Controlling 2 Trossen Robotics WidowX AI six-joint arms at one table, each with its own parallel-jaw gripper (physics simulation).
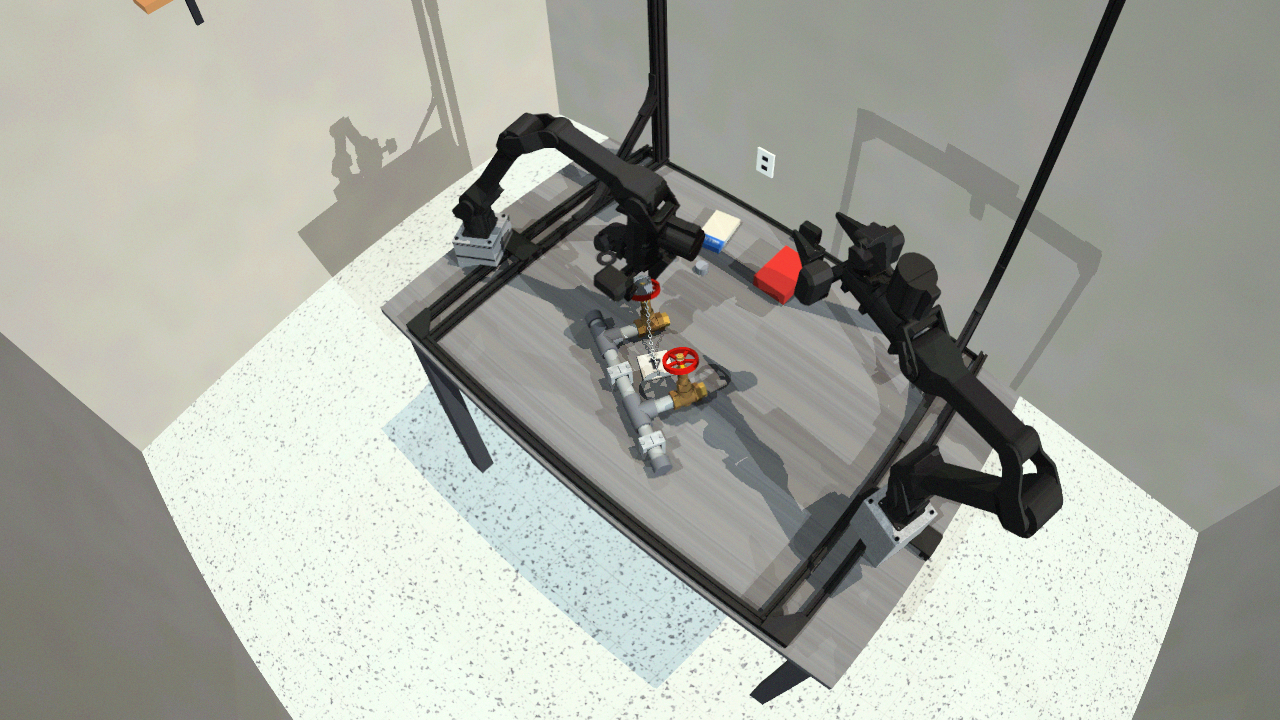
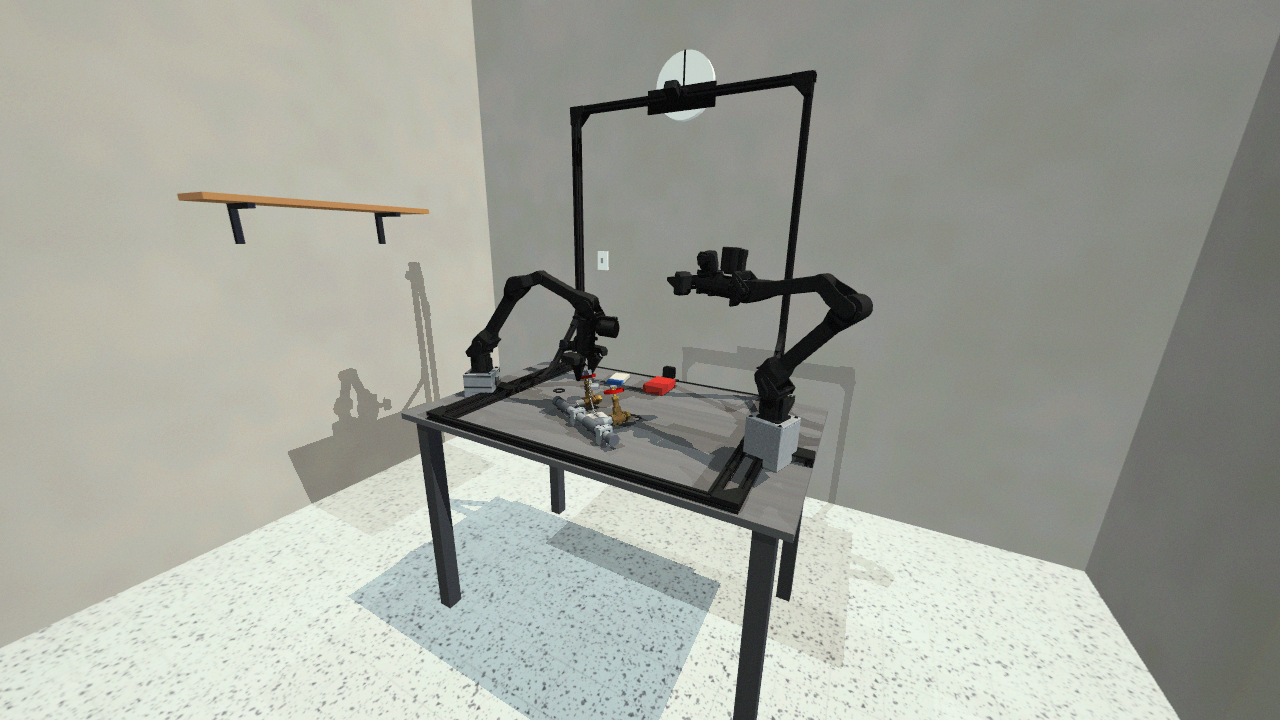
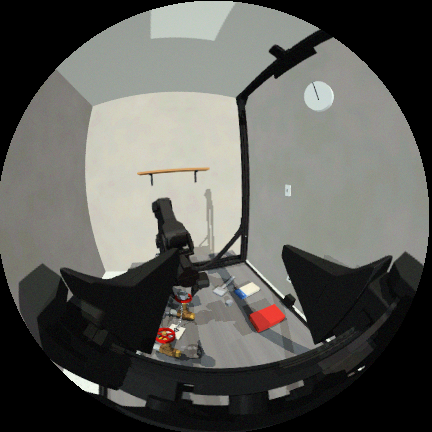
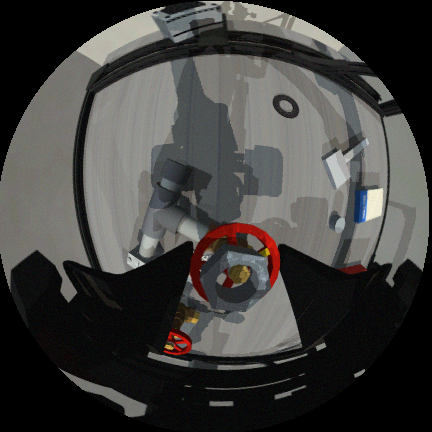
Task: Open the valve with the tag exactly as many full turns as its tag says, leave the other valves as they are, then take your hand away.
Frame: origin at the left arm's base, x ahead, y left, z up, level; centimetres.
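Seen in the pictures: left gripper, fingertip midpoint: (image 1: 815,222) (image 3: 231,252); right gripper, fingertip midpoint: (image 1: 639,290) (image 3: 182,297) (image 4: 236,248); left arm's base, link origin: (image 1: 901,507) (image 2: 773,417); right arm's base, link origin: (image 1: 480,227) (image 2: 481,370).
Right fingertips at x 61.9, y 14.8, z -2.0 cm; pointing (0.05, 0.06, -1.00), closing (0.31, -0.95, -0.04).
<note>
Offsets run from my right fingertips to a thing's top centre. "pt": to the spot under its first point.
My right gripper (image 1: 645,284) (image 2: 588,374) (image 4: 236,248) points down and is shut on the red wheel {dx -0.9, dy -0.3, dz +2.3 cm} (image 1: 657,288) (image 3: 183,302) (image 4: 236,228) of one brass valve, a fingertip at each side of its rim. A grey hex nut shape {dx -0.9, dy -0.1, dz +3.7 cm} (image 4: 245,257) sits over the wheel's middle. A chain hangs from this valve to a white tag {pt dx -10.2, dy +3.3, dz -9.4 cm} (image 1: 652,365) (image 3: 176,331), whose mark is too small to read surely. The other red wheel {dx -18.0, dy +1.9, dz +2.3 cm} (image 1: 680,371) (image 3: 173,335) (image 4: 189,345) stands beside it, untouched. My left gripper (image 1: 816,223) (image 2: 669,281) (image 3: 231,252) is open and empty, high above the table.
A grey pipe {pt dx -17.2, dy +11.3, dz -5.4 cm} (image 1: 631,400) joins both valves. A red box {dx -4.9, dy -31.8, dz -6.9 cm} (image 1: 780,273) (image 2: 659,385) (image 3: 267,318), a white and blue box {dx +13.2, dy -26.6, dz -8.4 cm} (image 1: 720,230) (image 4: 370,205) and a small grey cylinder {dx +5.5, dy -17.6, dz -8.1 cm} (image 1: 700,266) (image 4: 337,221) lie toward the back. A grey T-shaped piece {dx +18.2, dy -16.9, dz -8.8 cm} (image 4: 336,169) and a black ring {dx +18.8, dy -2.0, dz -9.7 cm} (image 4: 276,106) lie nearby.
</note>
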